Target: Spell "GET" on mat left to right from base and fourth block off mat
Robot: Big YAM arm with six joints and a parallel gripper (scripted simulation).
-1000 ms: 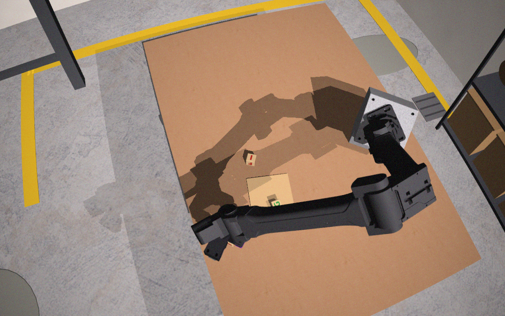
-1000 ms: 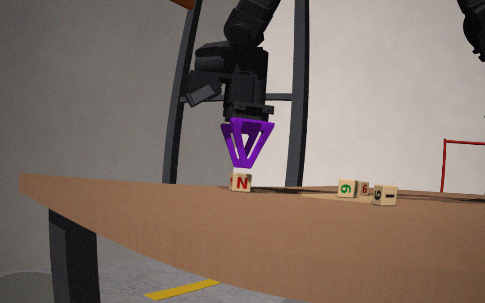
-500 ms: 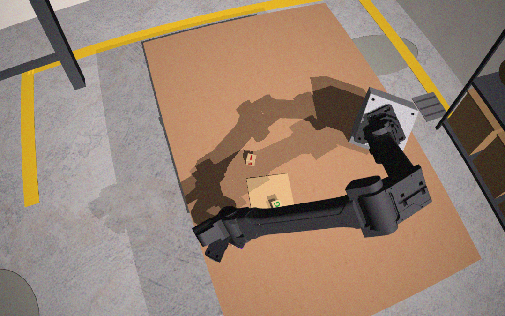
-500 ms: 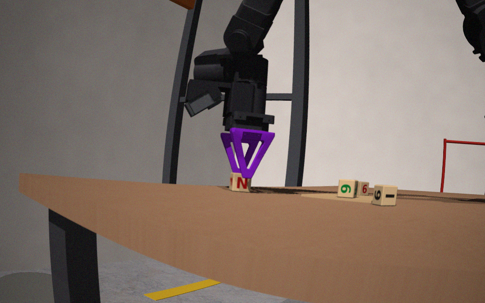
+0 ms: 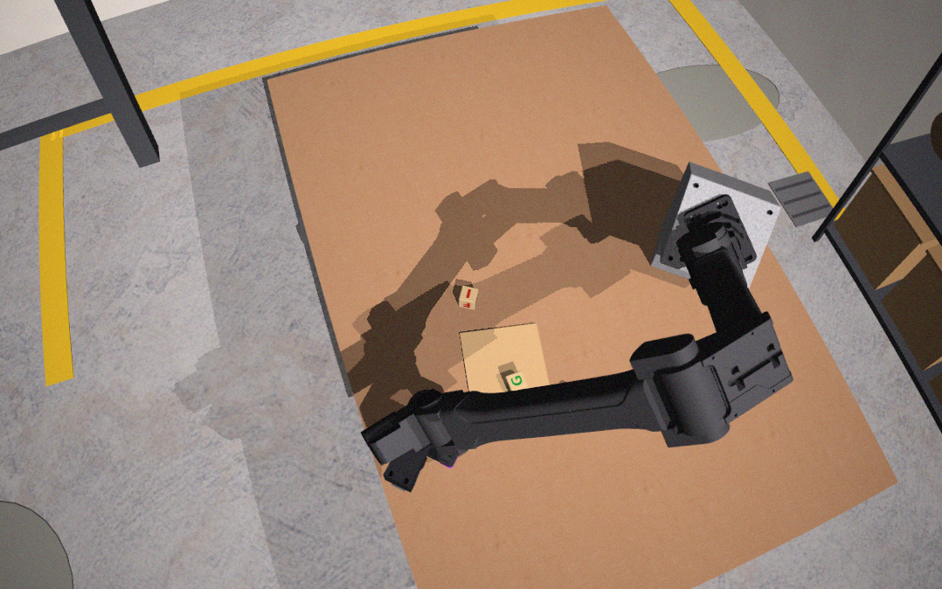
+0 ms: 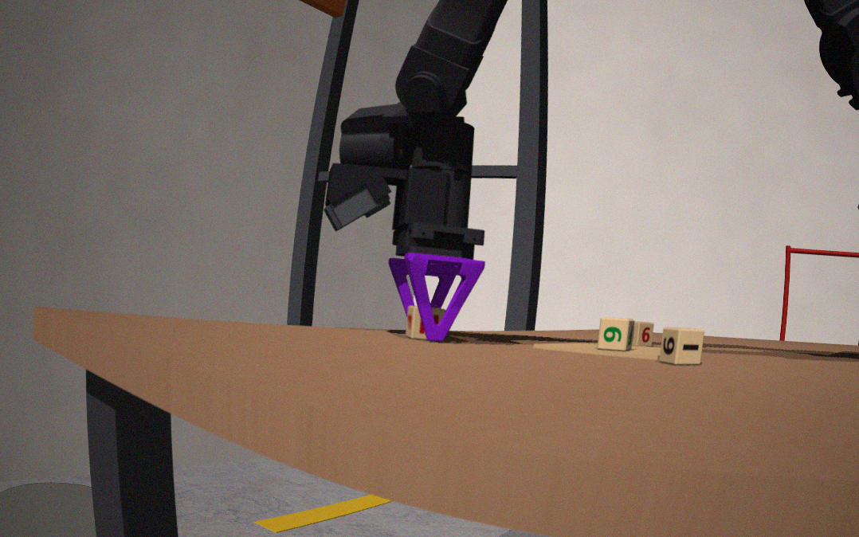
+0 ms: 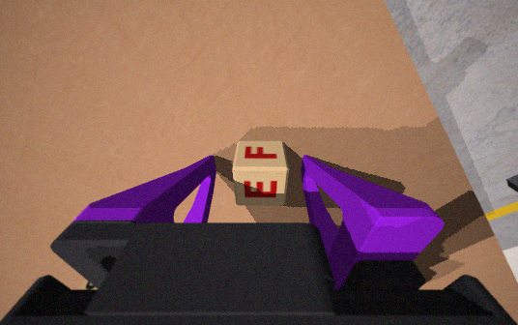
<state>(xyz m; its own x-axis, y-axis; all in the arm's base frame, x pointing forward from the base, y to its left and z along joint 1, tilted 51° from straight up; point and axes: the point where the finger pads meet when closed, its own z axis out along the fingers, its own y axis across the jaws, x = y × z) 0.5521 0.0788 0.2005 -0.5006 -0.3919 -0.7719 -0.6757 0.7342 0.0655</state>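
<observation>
The E block is 1 cm above my hand. From my hand the other things lie so: G block 16 cm behind, 8 cm to the right, 1 cm above; square mat 15 cm behind, 13 cm to the right, 1 cm below.
</observation>
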